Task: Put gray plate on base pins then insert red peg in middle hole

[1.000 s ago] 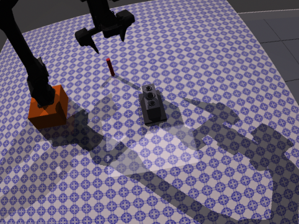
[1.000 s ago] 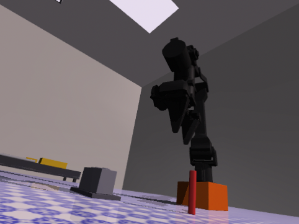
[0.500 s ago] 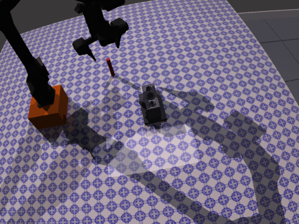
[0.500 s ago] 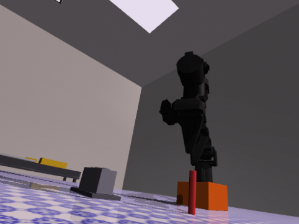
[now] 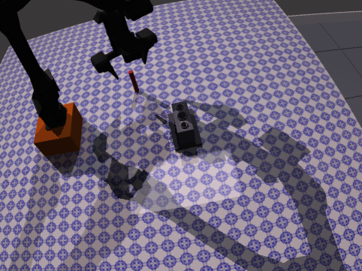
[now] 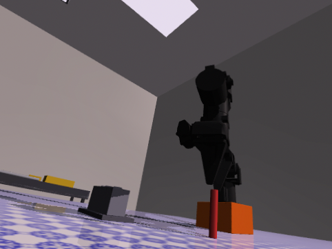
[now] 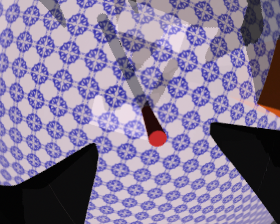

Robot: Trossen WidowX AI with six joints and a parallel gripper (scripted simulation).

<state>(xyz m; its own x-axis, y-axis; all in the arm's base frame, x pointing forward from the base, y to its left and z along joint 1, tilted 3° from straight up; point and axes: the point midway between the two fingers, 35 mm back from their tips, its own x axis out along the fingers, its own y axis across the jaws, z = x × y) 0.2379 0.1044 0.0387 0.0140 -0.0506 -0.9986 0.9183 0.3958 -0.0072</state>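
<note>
The red peg is 40 mm below my gripper tip. Also, from my gripper tip: gray plate 110 mm ahead, 190 mm to the right, 40 mm below; then dark base 110 mm ahead, 190 mm to the right, 70 mm below.
</note>
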